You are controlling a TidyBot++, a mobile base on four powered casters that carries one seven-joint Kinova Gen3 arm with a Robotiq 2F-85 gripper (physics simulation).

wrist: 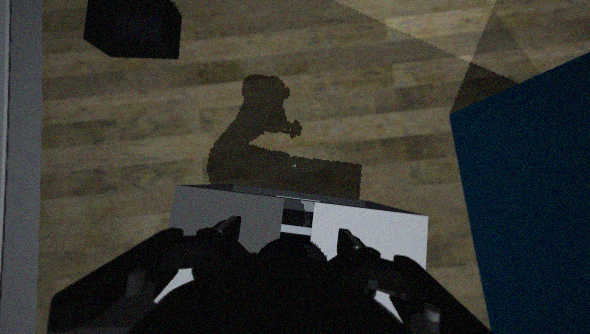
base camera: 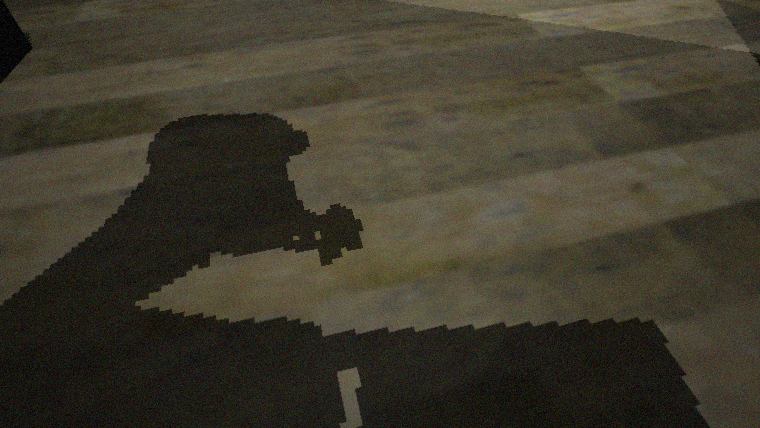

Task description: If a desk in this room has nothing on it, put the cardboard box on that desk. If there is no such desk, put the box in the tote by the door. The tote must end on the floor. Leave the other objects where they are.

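Frame: origin at the arm's base, x right, y ahead, z up, level; centimetres.
Where they show: gripper, fingertip midpoint: (wrist: pixel 288 233).
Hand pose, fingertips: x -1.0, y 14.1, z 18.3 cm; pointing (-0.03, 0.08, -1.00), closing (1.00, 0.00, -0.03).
Observation:
After its pixels a point has its place.
My gripper (wrist: pixel 288 233) @(x -1.0, y 14.1, z 18.3 cm) is open and empty in the wrist view, with its two black fingers apart above the white and grey top of my own base. No cardboard box, tote or door can be made out in either view. No desk can be identified with certainty.
A large dark blue flat-sided object (wrist: pixel 530 200) @(x 66.3, y 21.5, z -19.5 cm) stands at the right in the wrist view. A black block-like object (wrist: pixel 132 27) @(x -82.3, y 78.3, z -39.3 cm) (base camera: pixel 10 39) @(x -61.1, y 82.3, z -36.2 cm) is at the upper left. A grey strip (wrist: pixel 22 175) @(x -107.5, y 8.5, z -34.8 cm) runs along the left edge. My shadow falls on the wooden floor (base camera: pixel 478 159) @(x 12.9, y 51.8, z -39.7 cm) (wrist: pixel 125 150) @(x -74.8, y 23.3, z -39.7 cm).

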